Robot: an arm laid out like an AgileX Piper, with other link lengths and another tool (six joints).
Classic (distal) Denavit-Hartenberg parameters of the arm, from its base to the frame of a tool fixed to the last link. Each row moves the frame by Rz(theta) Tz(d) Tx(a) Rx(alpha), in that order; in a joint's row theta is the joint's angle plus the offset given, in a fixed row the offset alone. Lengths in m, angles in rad.
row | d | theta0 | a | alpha
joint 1 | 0.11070 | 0.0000 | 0.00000 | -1.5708
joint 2 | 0.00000 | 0.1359 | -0.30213 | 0.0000
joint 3 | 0.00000 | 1.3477 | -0.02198 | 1.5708
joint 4 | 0.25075 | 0.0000 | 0.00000 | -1.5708
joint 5 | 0.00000 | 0.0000 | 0.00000 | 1.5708
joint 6 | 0.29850 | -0.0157 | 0.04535 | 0.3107
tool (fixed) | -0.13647 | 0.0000 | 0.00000 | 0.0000
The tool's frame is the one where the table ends.
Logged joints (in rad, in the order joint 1, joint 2, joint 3, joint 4, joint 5, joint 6), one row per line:
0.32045 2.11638 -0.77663 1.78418 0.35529 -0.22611
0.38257 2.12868 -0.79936 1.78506 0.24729 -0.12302
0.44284 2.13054 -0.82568 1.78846 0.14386 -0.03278
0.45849 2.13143 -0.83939 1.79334 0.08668 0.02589
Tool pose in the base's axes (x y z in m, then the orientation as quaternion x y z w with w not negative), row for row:
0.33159 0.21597 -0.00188 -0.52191 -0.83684 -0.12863 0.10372
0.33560 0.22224 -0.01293 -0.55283 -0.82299 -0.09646 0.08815
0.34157 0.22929 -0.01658 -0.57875 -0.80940 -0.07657 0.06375
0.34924 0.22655 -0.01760 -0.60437 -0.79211 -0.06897 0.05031
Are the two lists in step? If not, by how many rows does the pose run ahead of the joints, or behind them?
They are in step.
